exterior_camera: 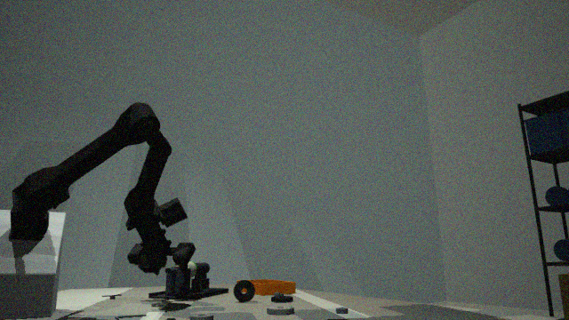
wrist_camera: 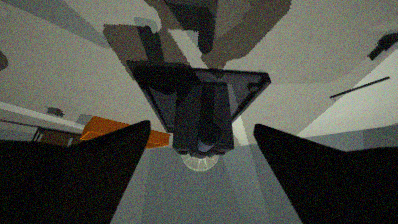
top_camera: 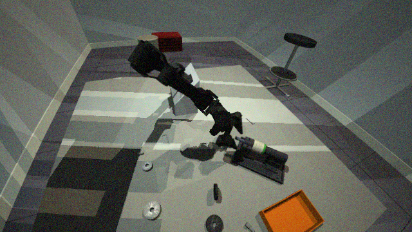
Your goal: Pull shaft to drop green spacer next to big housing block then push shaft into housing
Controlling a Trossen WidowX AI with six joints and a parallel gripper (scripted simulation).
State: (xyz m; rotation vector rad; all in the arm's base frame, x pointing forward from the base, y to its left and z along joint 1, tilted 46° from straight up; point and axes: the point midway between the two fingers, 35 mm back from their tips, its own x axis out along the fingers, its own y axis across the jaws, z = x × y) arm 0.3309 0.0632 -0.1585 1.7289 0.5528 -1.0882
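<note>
Right now my gripper tip is 4 cm to the right of the shaft, 3 cm short of it and 1 cm below it. From my gripper tip the other things lie so: green spacer (8 cm to the left, 7 cm ahead, 1 cm above); orange tray (32 cm ahead, 9 cm to the left, 6 cm below); white spacer (6 cm to the left, 5 cm ahead, 1 cm above).
</note>
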